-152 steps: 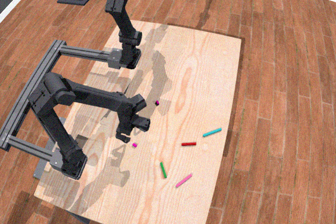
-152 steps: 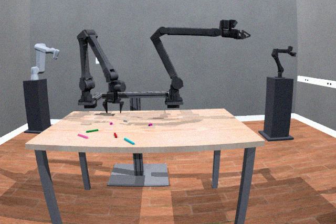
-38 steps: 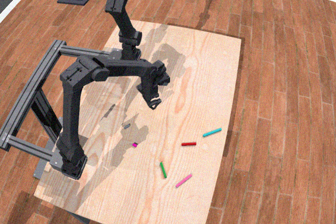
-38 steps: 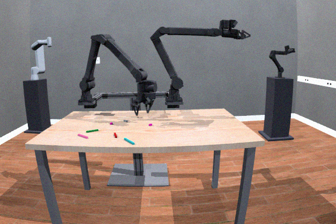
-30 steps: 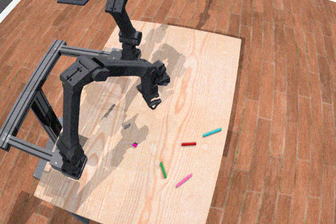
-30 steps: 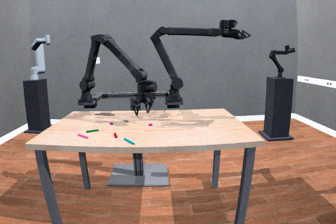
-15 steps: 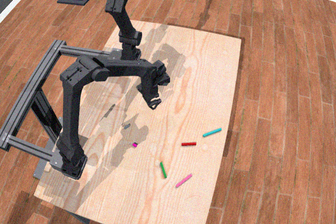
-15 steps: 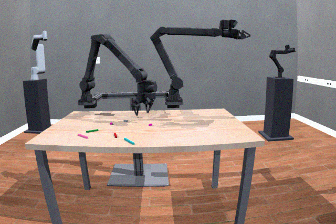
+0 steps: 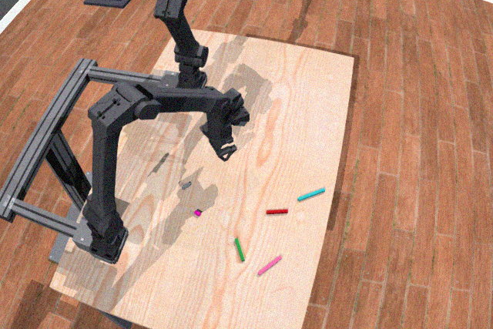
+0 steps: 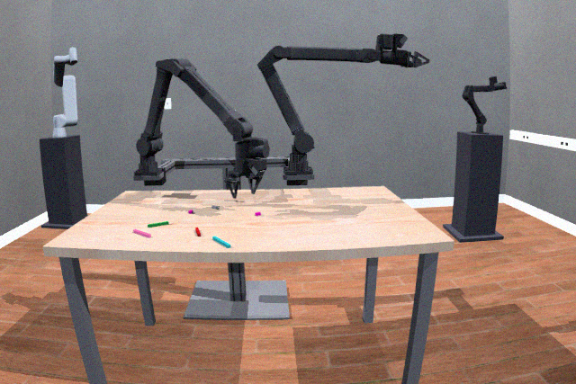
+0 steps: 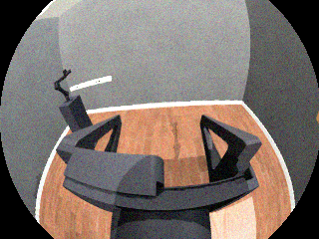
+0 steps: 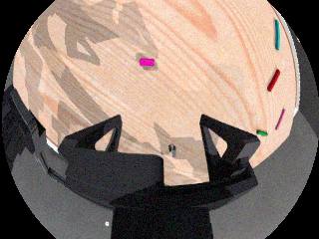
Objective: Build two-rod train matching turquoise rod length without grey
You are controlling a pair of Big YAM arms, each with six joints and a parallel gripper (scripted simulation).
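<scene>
The red rod is 250 mm ahead of my right hand, 130 mm to the right of it and 70 mm below it. Round my right hand: turquoise rod: 340 mm ahead, 30 mm to the right, 70 mm below; then green rod: 180 mm ahead, 300 mm to the right, 70 mm below; then grey rod: 70 mm behind, 130 mm to the right, 70 mm below.
</scene>
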